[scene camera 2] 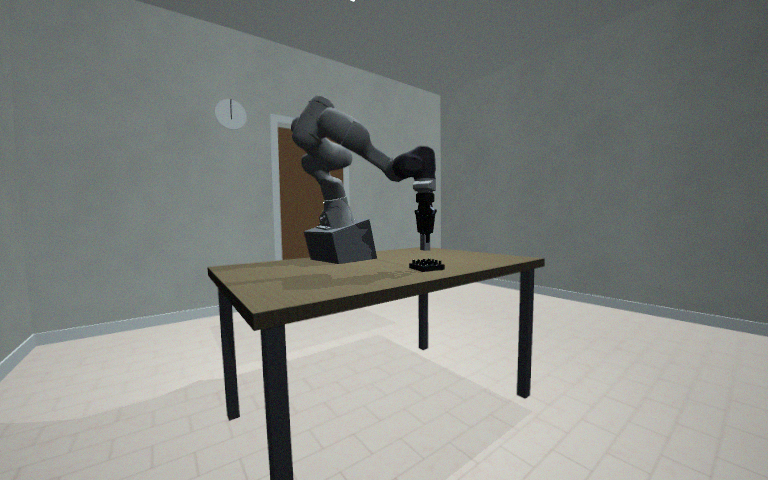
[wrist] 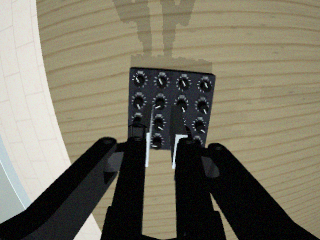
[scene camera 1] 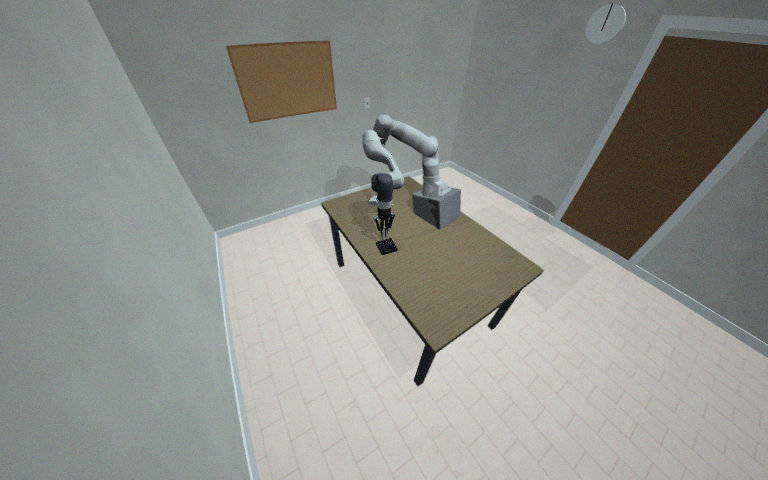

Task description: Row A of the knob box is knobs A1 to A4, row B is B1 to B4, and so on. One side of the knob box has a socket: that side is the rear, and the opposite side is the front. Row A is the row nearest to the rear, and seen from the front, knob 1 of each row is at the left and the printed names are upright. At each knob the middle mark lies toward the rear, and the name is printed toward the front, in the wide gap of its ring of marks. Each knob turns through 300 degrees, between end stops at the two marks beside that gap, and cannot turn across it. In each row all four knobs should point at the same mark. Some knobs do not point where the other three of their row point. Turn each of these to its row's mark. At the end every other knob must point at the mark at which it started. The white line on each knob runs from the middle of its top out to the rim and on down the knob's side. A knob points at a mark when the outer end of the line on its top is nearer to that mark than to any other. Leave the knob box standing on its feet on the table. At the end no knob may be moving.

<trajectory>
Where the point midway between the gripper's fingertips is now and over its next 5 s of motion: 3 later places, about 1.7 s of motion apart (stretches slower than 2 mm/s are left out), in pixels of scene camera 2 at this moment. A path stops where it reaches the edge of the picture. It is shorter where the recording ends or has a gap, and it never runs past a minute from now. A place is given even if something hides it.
My gripper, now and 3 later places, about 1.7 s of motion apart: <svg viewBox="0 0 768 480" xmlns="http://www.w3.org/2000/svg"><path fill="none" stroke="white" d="M425 250L425 259L425 262L426 253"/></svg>
</trajectory>
